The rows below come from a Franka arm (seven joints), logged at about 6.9 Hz.
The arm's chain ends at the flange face. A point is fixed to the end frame.
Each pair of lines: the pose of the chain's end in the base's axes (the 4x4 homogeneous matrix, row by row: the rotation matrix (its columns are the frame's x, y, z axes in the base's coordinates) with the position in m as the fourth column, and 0 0 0 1 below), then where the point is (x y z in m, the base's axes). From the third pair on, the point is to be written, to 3 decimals.
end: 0.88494 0.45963 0.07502 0.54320; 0.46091 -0.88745 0.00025 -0.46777; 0.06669 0.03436 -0.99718 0.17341; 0 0 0 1
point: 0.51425 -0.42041 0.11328
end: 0.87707 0.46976 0.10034 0.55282; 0.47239 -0.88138 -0.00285 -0.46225; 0.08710 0.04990 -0.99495 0.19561; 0 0 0 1
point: 0.52481 -0.41551 0.13456
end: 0.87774 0.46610 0.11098 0.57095; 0.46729 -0.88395 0.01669 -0.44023; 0.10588 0.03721 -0.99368 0.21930; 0 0 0 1
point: 0.544 -0.392 0.159
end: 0.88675 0.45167 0.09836 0.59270; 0.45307 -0.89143 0.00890 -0.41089; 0.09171 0.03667 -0.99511 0.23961; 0 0 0 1
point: 0.566 -0.363 0.179
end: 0.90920 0.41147 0.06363 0.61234; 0.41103 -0.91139 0.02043 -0.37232; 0.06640 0.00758 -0.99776 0.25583; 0 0 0 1
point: 0.585 -0.322 0.197
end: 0.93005 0.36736 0.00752 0.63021; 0.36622 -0.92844 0.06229 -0.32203; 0.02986 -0.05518 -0.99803 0.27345; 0 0 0 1
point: 0.602 -0.268 0.219
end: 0.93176 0.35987 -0.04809 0.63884; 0.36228 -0.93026 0.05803 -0.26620; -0.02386 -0.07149 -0.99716 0.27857; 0 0 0 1
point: 0.608 -0.212 0.225
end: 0.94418 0.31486 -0.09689 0.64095; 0.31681 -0.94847 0.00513 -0.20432; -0.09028 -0.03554 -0.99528 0.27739; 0 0 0 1
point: 0.610 -0.152 0.223
